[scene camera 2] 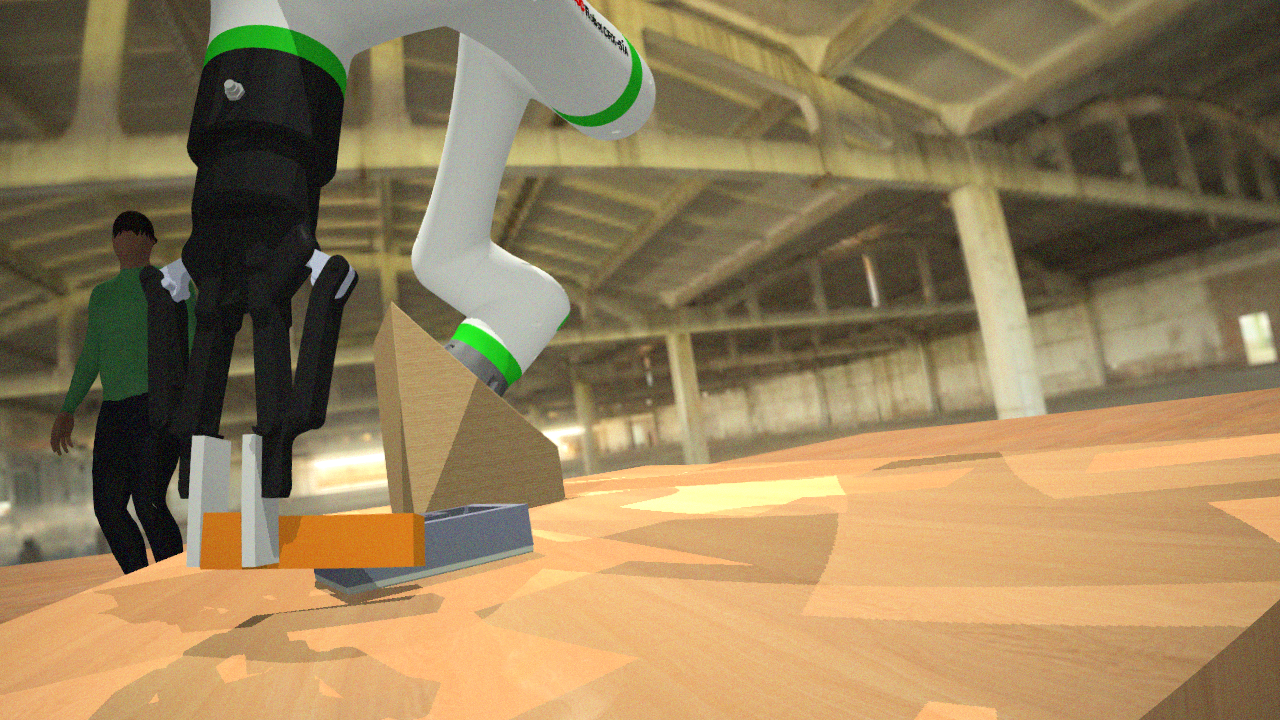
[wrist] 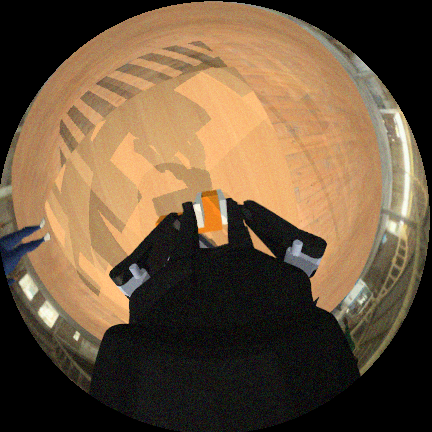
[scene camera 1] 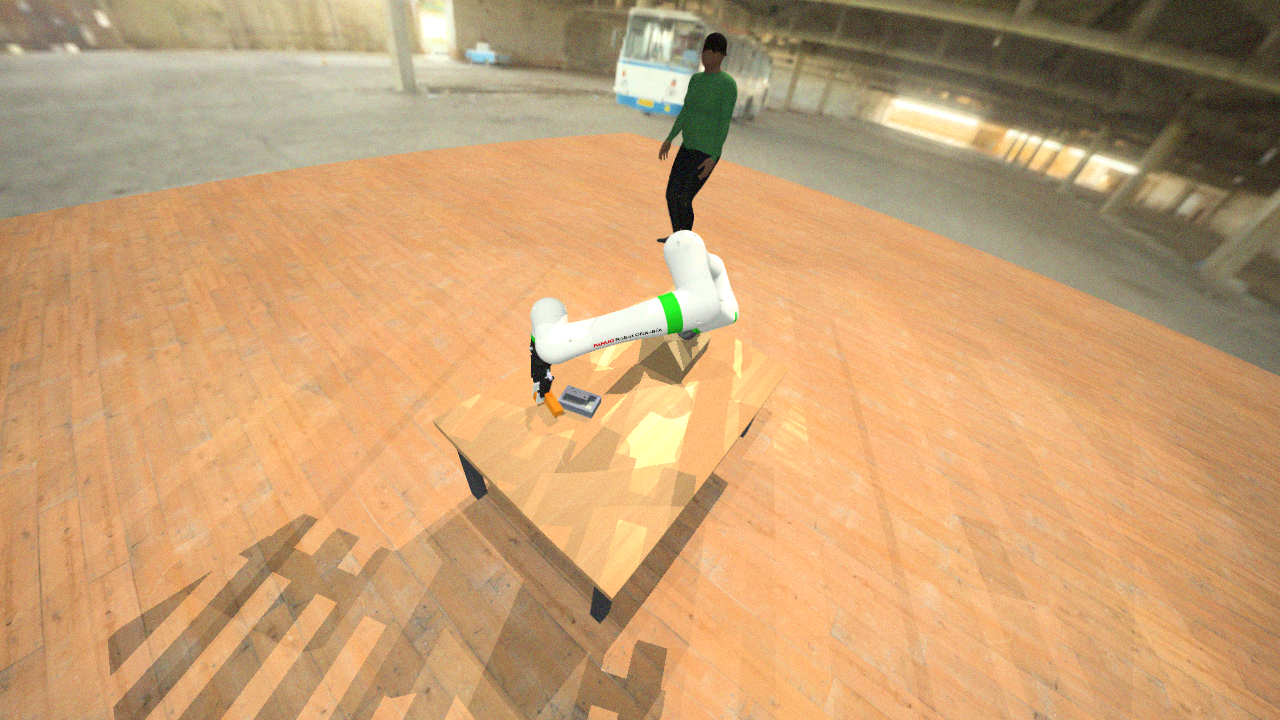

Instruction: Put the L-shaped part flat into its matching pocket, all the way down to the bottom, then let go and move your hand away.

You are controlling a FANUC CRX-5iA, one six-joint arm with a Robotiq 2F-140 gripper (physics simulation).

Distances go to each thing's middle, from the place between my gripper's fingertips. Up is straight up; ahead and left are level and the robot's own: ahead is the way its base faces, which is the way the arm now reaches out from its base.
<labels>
Right now the orange L-shaped part [scene camera 2: 364, 540] is 50 mm to the left of my hand, 20 mm behind it and 10 mm above it. The rest, counted from my hand: grey pocket block [scene camera 2: 456, 538] 120 mm behind, 100 mm to the left, 20 mm below.
</labels>
